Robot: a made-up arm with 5 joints. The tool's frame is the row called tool. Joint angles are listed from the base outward. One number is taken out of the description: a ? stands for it. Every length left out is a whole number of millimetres.
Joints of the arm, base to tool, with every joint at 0 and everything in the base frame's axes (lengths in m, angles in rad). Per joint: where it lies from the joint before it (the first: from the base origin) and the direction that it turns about. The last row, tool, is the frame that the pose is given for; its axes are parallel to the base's.
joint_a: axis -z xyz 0 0 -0.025
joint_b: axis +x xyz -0.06 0.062 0
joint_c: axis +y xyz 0 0.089 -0.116
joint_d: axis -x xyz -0.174 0 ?
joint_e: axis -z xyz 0 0.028 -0.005
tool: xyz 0.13 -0.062 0
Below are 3 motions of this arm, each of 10 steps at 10 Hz.
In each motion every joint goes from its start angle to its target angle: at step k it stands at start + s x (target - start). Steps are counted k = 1, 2, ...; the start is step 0. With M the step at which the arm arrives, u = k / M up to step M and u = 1 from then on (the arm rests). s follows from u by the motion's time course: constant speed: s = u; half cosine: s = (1 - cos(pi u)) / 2; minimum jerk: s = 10 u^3 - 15 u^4 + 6 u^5.
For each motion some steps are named. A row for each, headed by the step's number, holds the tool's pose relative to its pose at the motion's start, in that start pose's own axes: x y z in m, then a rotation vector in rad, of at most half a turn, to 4 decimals.
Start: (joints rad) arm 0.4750 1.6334 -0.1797 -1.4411 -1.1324
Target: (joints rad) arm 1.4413 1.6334 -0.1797 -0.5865 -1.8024
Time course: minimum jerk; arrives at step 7
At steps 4, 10:
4: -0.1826 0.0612 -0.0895 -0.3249 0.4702 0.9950
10: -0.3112 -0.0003 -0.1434 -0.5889 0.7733 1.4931

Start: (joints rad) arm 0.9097 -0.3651 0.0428 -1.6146 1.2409
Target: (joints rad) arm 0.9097 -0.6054 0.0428 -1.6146 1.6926
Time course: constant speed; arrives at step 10
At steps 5, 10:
5: -0.0055 -0.0310 -0.0025 -0.0209 -0.1186 -0.2254
10: -0.0161 -0.0576 -0.0071 -0.0148 -0.2419 -0.4491

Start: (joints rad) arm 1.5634 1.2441 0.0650 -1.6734 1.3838
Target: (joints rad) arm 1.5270 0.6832 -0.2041 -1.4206 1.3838
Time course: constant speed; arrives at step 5
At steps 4, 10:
4: 0.0653 -0.0385 0.0476 -0.1553 -0.6320 0.1883
10: 0.0748 -0.0459 0.0666 -0.2052 -0.7864 0.2365

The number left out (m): 0.245
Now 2 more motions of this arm.
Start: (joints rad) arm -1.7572 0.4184 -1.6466 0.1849 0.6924
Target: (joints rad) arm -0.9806 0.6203 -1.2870 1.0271 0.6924
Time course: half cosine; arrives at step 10
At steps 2, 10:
2: -0.0183 0.0199 0.0054 -0.1190 -0.0898 -0.0141
10: -0.1835 0.2493 -0.0797 -1.2209 -0.8532 -0.2552

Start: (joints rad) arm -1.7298 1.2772 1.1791 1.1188 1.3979
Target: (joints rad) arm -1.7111 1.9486 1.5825 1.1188 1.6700
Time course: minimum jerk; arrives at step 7
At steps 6, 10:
6: 0.1043 0.0897 -0.0506 0.4246 0.1087 0.3461
10: 0.1057 0.0923 -0.0506 0.4351 0.1094 0.3542

